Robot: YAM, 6 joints.
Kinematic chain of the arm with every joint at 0, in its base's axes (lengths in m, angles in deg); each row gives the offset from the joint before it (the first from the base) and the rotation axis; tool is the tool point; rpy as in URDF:
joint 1: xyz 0 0 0.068 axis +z
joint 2: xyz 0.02 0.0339 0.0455 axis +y
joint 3: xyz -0.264 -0.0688 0 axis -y
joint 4: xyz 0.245 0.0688 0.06 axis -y
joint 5: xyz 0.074 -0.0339 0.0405 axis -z
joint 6: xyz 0.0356 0 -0.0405 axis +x
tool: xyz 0 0 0 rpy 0 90 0
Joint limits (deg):
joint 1: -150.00..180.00
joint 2: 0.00..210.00
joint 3: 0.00..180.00
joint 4: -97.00..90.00
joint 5: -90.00..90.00
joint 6: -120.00..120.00
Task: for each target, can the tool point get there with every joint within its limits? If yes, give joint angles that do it. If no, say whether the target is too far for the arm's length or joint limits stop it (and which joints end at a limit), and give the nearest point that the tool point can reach.
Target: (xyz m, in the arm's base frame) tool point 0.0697 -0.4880 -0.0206
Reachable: yes | joints -78.67 174.93 145.76 -81.45 50.66 -74.48
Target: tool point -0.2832 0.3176 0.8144
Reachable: no: too far | nearest point -0.2219 0.2489 0.6552 | short by 0.184 m
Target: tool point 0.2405 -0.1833 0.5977
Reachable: yes | joints 148.26 36.32 128.03 24.10 -55.57 82.51
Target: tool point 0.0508 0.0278 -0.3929
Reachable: no: joint limits stop it (at a limit: joint 2) | nearest point 0.0740 0.0405 -0.3409 | short by 0.058 m
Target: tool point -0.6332 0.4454 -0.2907
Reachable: no: too far | nearest point -0.4675 0.3289 -0.1821 | short by 0.230 m
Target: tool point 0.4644 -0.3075 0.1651
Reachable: yes | joints -32.26 140.28 113.95 -9.05 19.94 16.00
